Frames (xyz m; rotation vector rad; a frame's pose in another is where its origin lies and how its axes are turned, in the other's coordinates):
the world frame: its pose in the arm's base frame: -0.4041 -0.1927 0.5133 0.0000 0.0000 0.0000
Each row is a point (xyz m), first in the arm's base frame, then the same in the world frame.
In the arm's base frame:
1: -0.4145 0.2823 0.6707
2: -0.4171 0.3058 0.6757
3: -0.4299 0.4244 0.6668
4: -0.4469 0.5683 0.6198
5: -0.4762 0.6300 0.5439
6: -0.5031 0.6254 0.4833
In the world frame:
1: -0.0104 0.4750 0.1574
2: -0.0130 0.4985 0.1624
3: -0.0258 0.6171 0.1535
4: -0.0428 0.7610 0.1065
5: -0.0721 0.8227 0.0306
6: -0.0990 0.8181 -0.0300

